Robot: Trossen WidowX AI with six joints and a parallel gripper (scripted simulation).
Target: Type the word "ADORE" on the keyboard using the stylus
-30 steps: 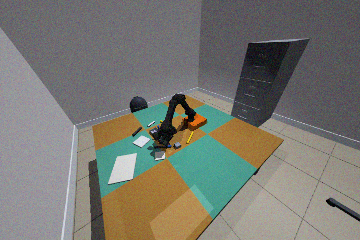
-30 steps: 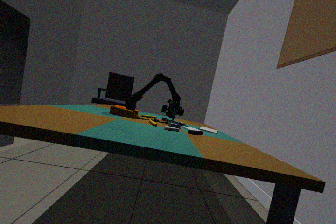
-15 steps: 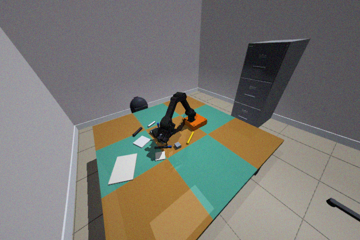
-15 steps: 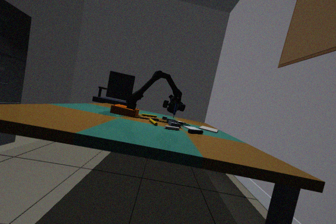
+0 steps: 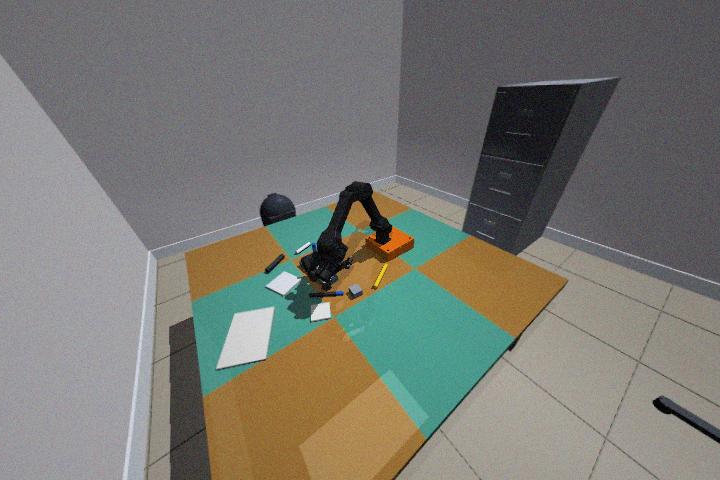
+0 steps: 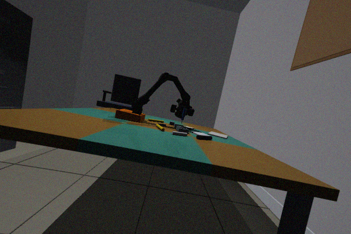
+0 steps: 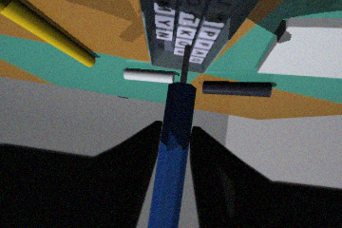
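The blue pen lies 4 cm ahead of my gripper tip, 15 cm to the left of it and 10 cm below it. Also, from my gripper tip: white marker 6 cm behind, 22 cm to the right, 10 cm below; then blue stylus 1 cm below; then grey cube 3 cm behind, 21 cm to the left, 9 cm below.
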